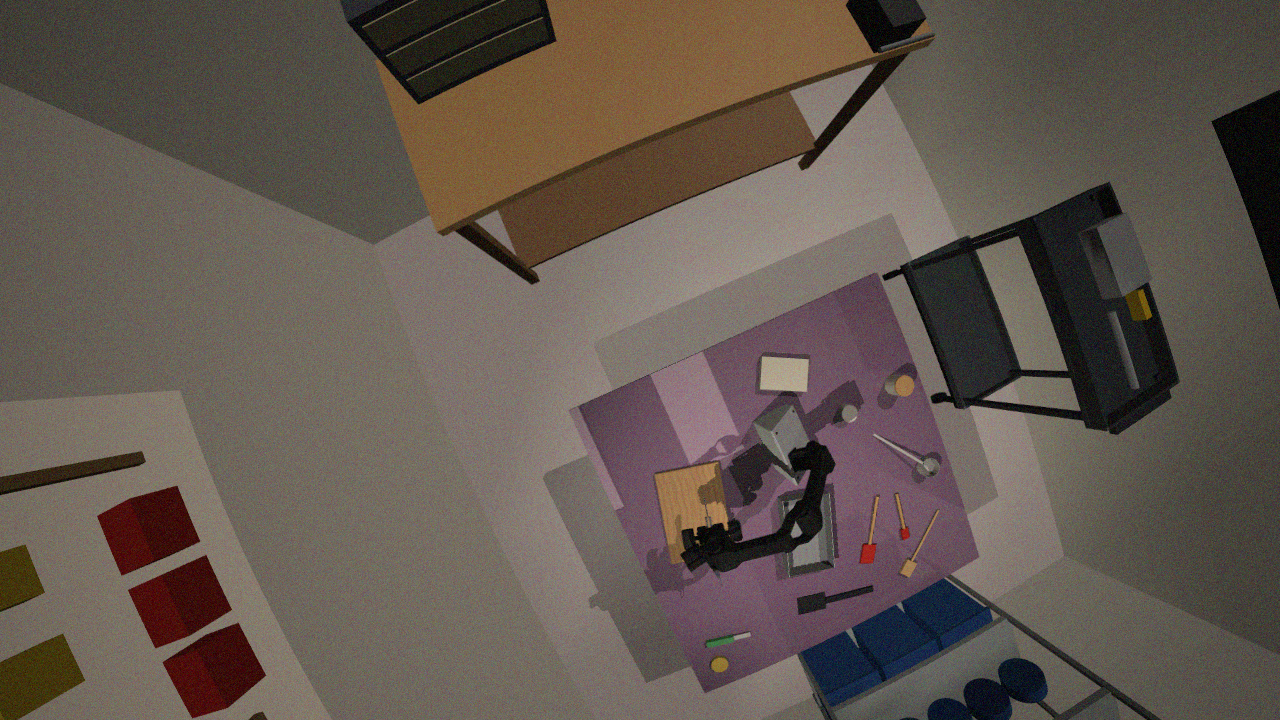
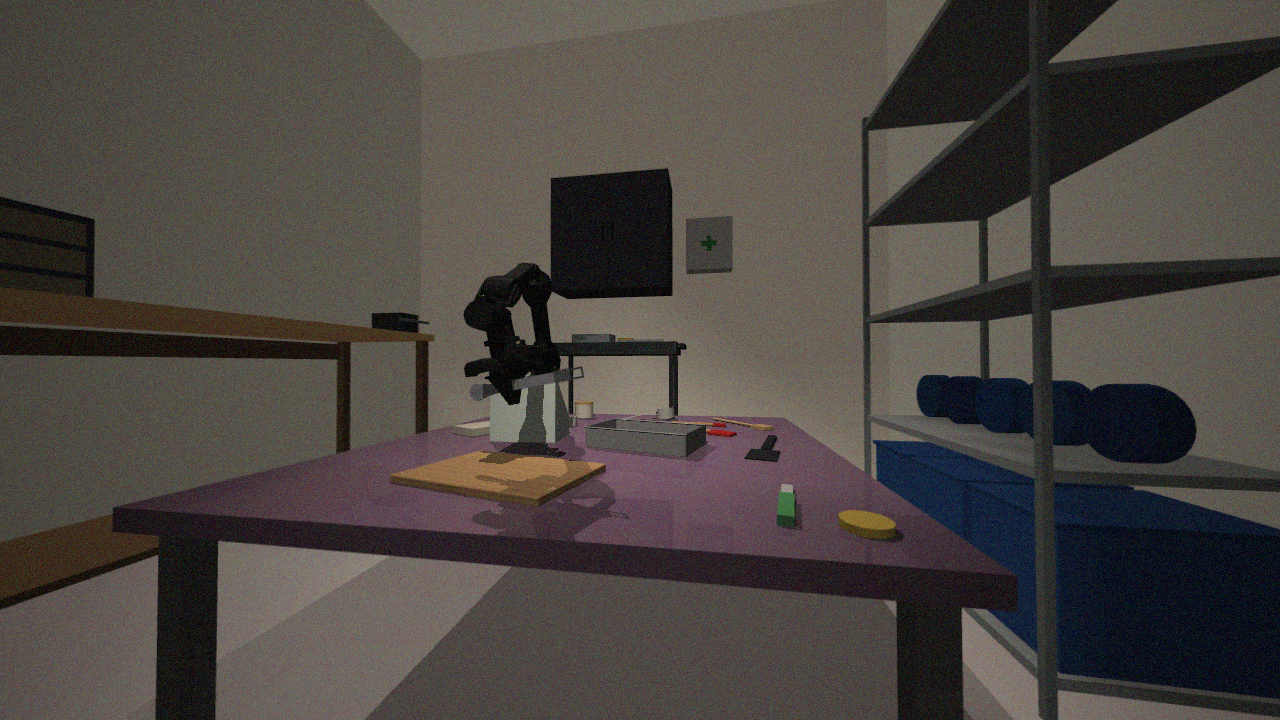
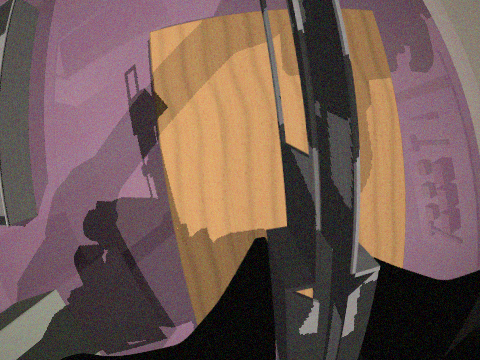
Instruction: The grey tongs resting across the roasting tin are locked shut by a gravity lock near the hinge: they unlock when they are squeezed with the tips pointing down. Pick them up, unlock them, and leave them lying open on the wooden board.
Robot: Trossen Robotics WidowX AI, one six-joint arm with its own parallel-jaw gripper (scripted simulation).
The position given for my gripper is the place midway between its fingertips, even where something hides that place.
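Observation:
In image 1 I can see a black spatula (image 1: 806, 604) together with my gripper (image 1: 709, 528) and a wooden board (image 1: 681, 491). Image 2 shows me a yellow disc (image 2: 874, 525), and my gripper (image 2: 514, 404) and the wooden board (image 2: 530, 480) are visible there too. My gripper (image 3: 283, 244) shows again in image 3, as does the board (image 3: 215, 104). The spatula is out of frame in image 3, and the disc is out of frame in image 3 too.

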